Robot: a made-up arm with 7 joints. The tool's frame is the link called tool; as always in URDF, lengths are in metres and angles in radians. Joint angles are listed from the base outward.
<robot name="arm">
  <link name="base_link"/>
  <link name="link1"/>
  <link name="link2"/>
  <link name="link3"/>
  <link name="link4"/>
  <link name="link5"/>
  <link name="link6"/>
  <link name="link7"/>
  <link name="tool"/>
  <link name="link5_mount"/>
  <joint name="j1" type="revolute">
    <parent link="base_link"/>
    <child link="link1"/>
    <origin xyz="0 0 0.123" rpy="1.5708 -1.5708 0"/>
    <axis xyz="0 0 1"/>
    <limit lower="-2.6" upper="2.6"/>
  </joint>
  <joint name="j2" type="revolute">
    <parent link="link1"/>
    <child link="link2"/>
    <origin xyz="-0.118 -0.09 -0.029" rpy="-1.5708 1.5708 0"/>
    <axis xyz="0 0 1"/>
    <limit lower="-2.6" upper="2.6"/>
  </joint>
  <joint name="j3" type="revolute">
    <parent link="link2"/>
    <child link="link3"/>
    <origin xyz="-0.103 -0.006 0.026" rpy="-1.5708 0 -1.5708"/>
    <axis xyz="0 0 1"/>
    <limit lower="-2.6" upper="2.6"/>
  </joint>
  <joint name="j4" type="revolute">
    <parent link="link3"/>
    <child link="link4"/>
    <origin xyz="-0.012 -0.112 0.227" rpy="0 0 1.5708"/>
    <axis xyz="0 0 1"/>
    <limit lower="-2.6" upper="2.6"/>
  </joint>
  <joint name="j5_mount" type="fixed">
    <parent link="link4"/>
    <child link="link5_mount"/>
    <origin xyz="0.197 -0.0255 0.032" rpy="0 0 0"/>
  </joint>
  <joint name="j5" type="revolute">
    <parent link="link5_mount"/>
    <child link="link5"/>
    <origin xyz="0.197 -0.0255 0.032" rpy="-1.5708 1.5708 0"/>
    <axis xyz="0 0 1"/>
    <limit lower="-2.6" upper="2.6"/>
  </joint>
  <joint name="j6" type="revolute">
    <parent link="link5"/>
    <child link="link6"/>
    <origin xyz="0.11 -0.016 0.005" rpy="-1.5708 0 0"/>
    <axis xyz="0 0 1"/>
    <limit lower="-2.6" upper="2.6"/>
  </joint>
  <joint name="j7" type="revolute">
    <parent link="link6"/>
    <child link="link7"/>
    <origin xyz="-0.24 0.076 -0.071" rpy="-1.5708 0 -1.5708"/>
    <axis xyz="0 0 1"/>
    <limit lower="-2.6" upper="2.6"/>
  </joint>
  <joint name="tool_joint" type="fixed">
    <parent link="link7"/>
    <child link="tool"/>
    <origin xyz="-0.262 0.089 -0.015" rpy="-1.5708 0 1.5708"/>
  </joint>
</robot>
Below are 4 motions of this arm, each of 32 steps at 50 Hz.
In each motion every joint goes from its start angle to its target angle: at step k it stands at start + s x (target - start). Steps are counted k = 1, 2, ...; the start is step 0. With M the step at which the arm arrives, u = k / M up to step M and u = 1 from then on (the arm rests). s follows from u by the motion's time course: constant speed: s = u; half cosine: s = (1 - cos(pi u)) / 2; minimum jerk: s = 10 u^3 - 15 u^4 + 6 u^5.
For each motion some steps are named. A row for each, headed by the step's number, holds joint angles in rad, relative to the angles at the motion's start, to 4 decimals.
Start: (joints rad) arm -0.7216 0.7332 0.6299 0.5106 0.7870 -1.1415 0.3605
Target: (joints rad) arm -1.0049 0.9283 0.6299 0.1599 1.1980 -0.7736 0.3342
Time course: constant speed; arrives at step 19
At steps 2, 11, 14, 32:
2: -0.0298 0.0205 0.0000 -0.0369 0.0433 0.0387 -0.0028
11: -0.1640 0.1130 0.0000 -0.2030 0.2379 0.2130 -0.0152
14: -0.2087 0.1438 0.0000 -0.2584 0.3028 0.2711 -0.0194
32: -0.2833 0.1951 0.0000 -0.3507 0.4110 0.3679 -0.0263

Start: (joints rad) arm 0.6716 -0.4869 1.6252 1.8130 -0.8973 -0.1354 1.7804
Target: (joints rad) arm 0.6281 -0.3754 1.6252 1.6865 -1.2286 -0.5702 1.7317
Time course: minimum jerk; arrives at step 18
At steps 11, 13, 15, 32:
11: -0.0305 0.0782 0.0000 -0.0887 -0.2324 -0.3050 -0.0342
13: -0.0376 0.0965 0.0000 -0.1094 -0.2866 -0.3761 -0.0421
15: -0.0420 0.1075 0.0000 -0.1220 -0.3195 -0.4194 -0.0470
32: -0.0435 0.1115 0.0000 -0.1265 -0.3313 -0.4348 -0.0487

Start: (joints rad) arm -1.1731 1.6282 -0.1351 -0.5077 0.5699 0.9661 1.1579
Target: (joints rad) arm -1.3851 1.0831 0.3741 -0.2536 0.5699 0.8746 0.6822
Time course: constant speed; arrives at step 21
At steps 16, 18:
16: -0.1615 -0.4153 0.3880 0.1936 0.0000 -0.0697 -0.3624
18: -0.1817 -0.4672 0.4365 0.2178 0.0000 -0.0784 -0.4077

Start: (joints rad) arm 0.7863 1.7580 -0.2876 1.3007 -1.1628 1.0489 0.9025
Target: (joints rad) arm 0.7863 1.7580 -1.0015 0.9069 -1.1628 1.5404 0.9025
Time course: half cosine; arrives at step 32
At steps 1, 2, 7, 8, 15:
1: 0.0000 0.0000 -0.0017 -0.0009 0.0000 0.0012 0.0000
2: 0.0000 0.0000 -0.0069 -0.0038 0.0000 0.0047 0.0000
7: 0.0000 0.0000 -0.0810 -0.0447 0.0000 0.0558 0.0000
8: 0.0000 0.0000 -0.1045 -0.0577 0.0000 0.0720 0.0000
15: 0.0000 0.0000 -0.3220 -0.1776 0.0000 0.2217 0.0000

